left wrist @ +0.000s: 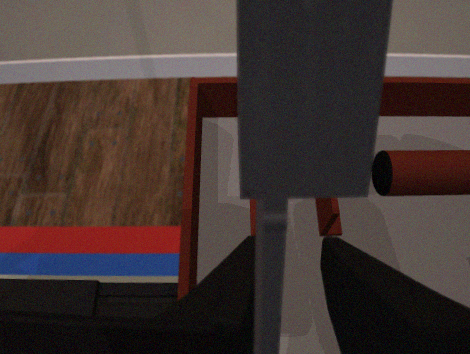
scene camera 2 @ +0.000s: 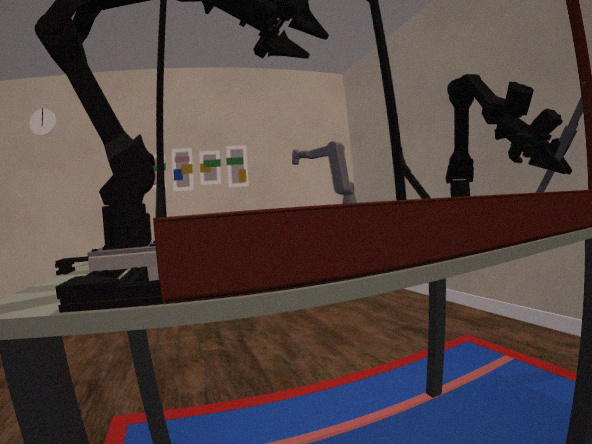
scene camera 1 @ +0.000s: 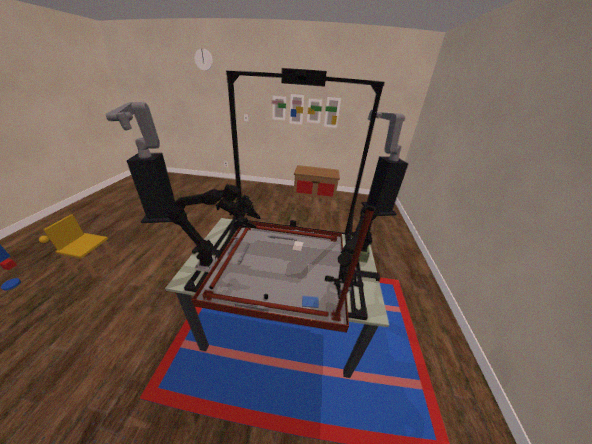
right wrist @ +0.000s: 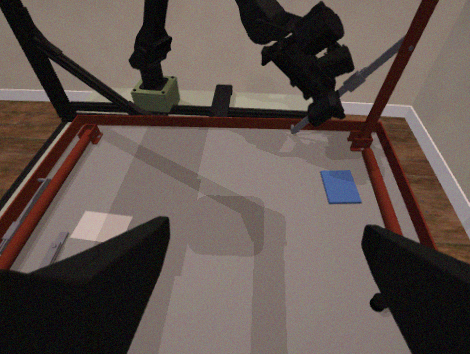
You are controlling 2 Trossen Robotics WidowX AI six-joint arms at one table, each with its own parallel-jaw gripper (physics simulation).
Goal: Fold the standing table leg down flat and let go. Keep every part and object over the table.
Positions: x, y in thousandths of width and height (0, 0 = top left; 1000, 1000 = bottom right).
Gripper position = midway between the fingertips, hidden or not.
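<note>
Left gripper (scene camera 2: 960, 389), also in left wrist view (left wrist: 620, 708) and right wrist view (right wrist: 731, 323). Right gripper (scene camera 2: 536, 107), also in right wrist view (right wrist: 567, 654). Blue square (right wrist: 724, 532); out of frame in left wrist view. Block-shaped sleeve (left wrist: 659, 247). Tabletop (scene camera 1: 457, 600), also in left wrist view (left wrist: 884, 665) and right wrist view (right wrist: 546, 710). White square (right wrist: 201, 640).
</note>
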